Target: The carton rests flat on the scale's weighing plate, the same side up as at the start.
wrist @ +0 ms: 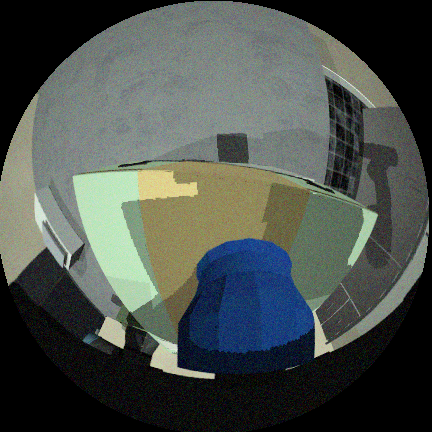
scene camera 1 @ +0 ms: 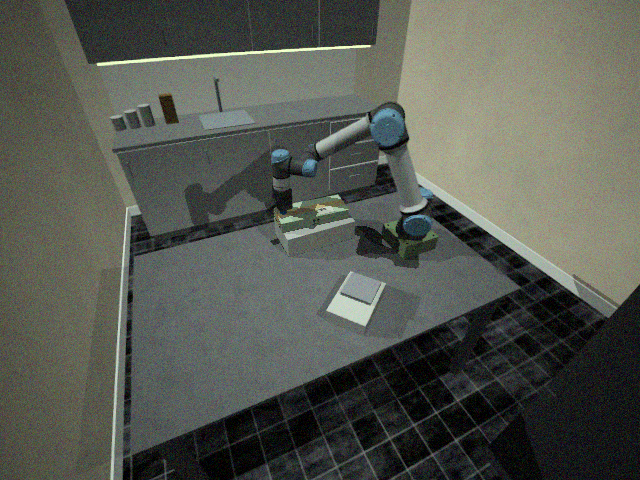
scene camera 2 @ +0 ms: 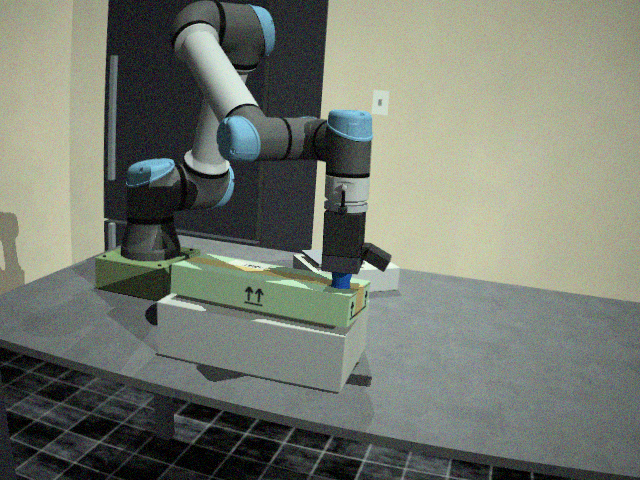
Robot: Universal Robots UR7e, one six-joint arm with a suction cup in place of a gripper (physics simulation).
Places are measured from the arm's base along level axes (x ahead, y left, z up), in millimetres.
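Pixels of known places: hand, its tool point: (wrist: 237,252) (scene camera 1: 283,214) (scene camera 2: 341,292); arm's base, origin of its link: (wrist: 142,333) (scene camera 2: 150,252).
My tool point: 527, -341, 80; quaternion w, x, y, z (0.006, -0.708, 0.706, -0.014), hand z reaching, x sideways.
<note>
Ahead of a thing's pixels: the offset from my tool point to its middle, as dx, dy, dz. Level surfaces: height alone.
The long pale green carton @(-138, +31, -18) (scene camera 1: 330,215) (scene camera 2: 289,299) (wrist: 225,215), with brown tape along its top and two up arrows on its side, is over the white block @(-148, +45, -106) (scene camera 1: 320,238) (scene camera 2: 258,348). A narrow dark gap shows between them in scene camera 2. My gripper, a blue suction cup (scene camera 1: 283,210) (scene camera 2: 341,280) (wrist: 245,260), is pressed against the carton's top near one end and holds it. The scale @(-59, +535, -120) (scene camera 1: 348,311) (scene camera 2: 386,279) stands apart on the table, with its grey weighing plate @(-93, +513, -86) (scene camera 1: 361,287) bare. In scene camera 2 the arm's tool partly hides the scale.
The arm's green base block (scene camera 1: 418,246) (scene camera 2: 129,276) stands beside the carton's other end. The grey table @(dz -159) (scene camera 1: 222,320) (scene camera 2: 491,361) bears all of these. A kitchen counter (scene camera 1: 289,114) with a sink runs behind the table in scene camera 1.
</note>
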